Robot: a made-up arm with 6 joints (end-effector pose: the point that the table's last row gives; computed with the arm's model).
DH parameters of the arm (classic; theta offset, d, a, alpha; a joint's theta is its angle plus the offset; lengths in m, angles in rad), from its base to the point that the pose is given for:
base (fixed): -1.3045 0 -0.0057 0
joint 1: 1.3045 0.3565 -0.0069 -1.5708
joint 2: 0.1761 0 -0.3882 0
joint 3: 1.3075 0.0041 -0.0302 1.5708
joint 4: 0 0.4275 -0.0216 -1.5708
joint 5: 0 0.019 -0.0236 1.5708
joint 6: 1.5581 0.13 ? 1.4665
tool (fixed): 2.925 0.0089 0 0
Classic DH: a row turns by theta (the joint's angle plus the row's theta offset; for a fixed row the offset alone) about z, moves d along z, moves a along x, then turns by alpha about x.
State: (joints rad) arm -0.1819 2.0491 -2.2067 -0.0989 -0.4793 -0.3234
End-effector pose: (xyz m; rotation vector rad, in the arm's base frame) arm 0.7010 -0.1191 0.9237 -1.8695 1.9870 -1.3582
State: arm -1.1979 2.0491 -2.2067 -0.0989 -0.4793 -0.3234
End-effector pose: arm 0.2627 -0.6573 0.9237 0.6192 -2.4562 1.1665
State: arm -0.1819 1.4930 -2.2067 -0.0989 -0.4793 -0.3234
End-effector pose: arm 0.2998 -0.0453 1.2185 -1.3244 1.6618 -1.7584
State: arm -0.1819 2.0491 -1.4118 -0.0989 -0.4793 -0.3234
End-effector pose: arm 0.7404 -0.1263 0.5005 2.0870 -1.8540 0.3756
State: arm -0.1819 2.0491 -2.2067 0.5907 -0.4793 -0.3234
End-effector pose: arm 0.6946 -0.1853 0.9010 -1.5491 1.8519 -0.6355
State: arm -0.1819 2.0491 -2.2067 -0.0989 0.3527 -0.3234
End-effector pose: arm 0.7490 -0.1384 0.8293 1.9966 -1.9058 0.3226
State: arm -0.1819 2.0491 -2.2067 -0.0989 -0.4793 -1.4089
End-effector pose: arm 0.6884 -0.0983 0.9409 0.8730 -1.5269 1.5827
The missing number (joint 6, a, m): -0.0274
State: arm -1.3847 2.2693 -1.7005 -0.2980 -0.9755 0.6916
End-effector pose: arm 0.1922 -0.7785 0.5091 -0.9539 2.4296 -0.6837
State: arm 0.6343 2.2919 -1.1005 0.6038 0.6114 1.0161
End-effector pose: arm 0.3956 0.3549 0.1188 0.7199 -1.5872 -2.1297
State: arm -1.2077 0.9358 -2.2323 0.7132 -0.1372 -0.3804
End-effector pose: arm -0.0969 0.1273 1.2621 -0.7240 1.7820 -1.9480
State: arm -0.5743 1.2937 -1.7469 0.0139 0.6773 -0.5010
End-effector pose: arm 0.3551 -0.2307 1.0182 1.5929 -2.1316 0.2200
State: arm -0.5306 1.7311 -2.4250 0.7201 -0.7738 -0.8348
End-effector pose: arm 0.2787 -0.2666 1.1648 -0.5469 1.9848 -1.5269
